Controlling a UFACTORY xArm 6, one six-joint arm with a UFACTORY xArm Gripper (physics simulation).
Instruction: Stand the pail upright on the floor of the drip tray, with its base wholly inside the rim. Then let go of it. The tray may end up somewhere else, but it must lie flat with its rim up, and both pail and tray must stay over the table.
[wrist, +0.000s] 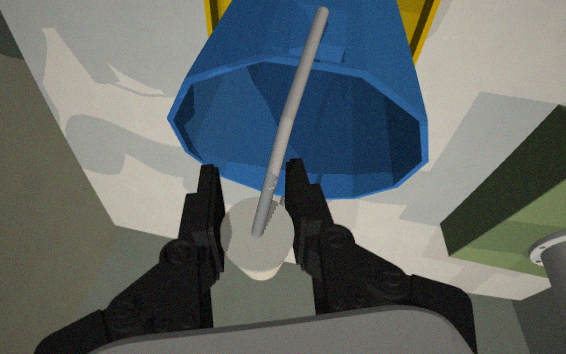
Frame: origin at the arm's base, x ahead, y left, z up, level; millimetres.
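Where they show: gripper, fingertip midpoint: (253, 184).
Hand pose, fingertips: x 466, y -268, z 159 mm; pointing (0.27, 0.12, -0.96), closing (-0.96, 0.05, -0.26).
Observation:
After its pixels a point has its place.
The blue pail (340, 115) @(x 413, y -209, z 5 mm) fills the upper middle of the wrist view, its mouth facing the camera. Its base is out of view. Its thin grey handle rod (298, 82) @(x 446, y -320, z 154 mm) runs across the mouth to a pale round grip (260, 255) @(x 456, y -267, z 195 mm). My gripper (253, 184) @(x 466, y -268, z 159 mm) is shut on this grip, with one black finger on each side, and its fingertips overlap the near rim of the pail in view. Parts of the yellow drip tray (412, 10) @(x 345, y -289, z -86 mm) show behind the pail at the top, on both sides. The pail hides the rest, and I cannot tell whether pail and tray touch.
The pale table (145, 117) @(x 717, y -121, z -90 mm) carries grey shadows. Its edges run down the left side and across below the pail, with darker floor beyond. A green block (500, 190) @(x 140, y -61, z -52 mm) is at the right, beside a grey flanged cylinder (556, 257) @(x 48, y -8, z 28 mm) at the right border.

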